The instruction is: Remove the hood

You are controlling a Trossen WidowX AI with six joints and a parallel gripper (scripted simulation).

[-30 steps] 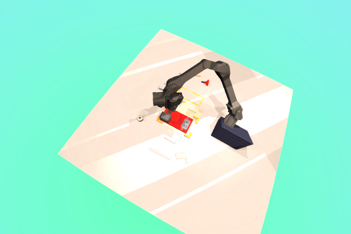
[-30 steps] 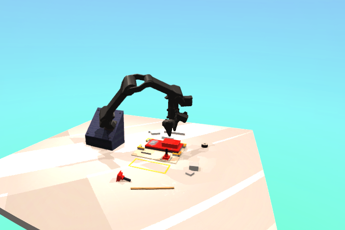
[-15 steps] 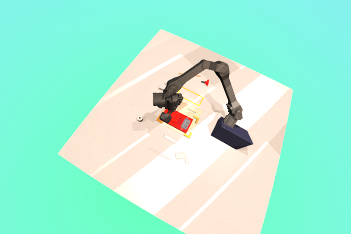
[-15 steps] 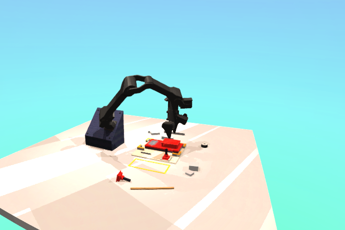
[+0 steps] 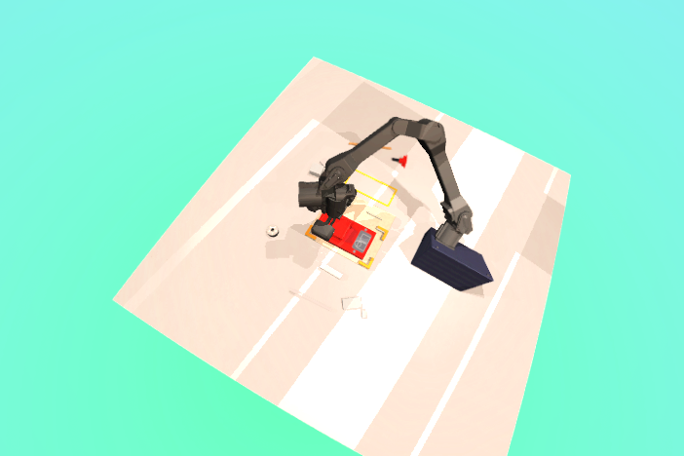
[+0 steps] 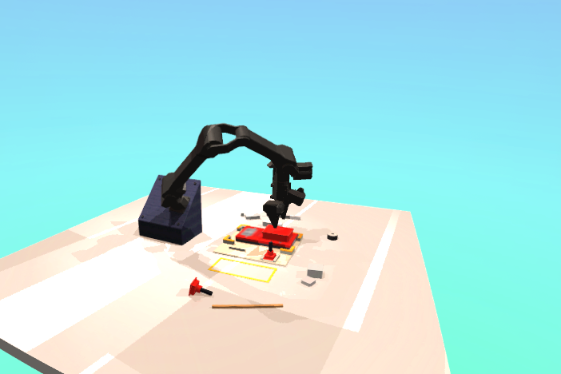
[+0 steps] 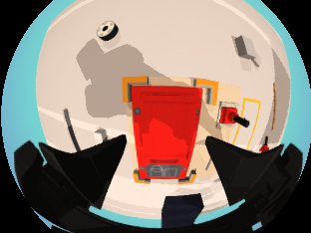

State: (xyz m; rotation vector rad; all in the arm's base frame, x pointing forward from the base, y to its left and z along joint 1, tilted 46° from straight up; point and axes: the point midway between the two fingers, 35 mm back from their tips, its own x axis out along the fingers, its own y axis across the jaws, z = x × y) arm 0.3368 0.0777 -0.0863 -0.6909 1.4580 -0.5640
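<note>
The red hood lies 30 mm below my gripper tip. The rest, counted from my gripper tip: wooden stick 70 mm ahead, 390 mm to the right, 70 mm below; black ring 170 mm ahead, 120 mm to the left, 60 mm below.
</note>
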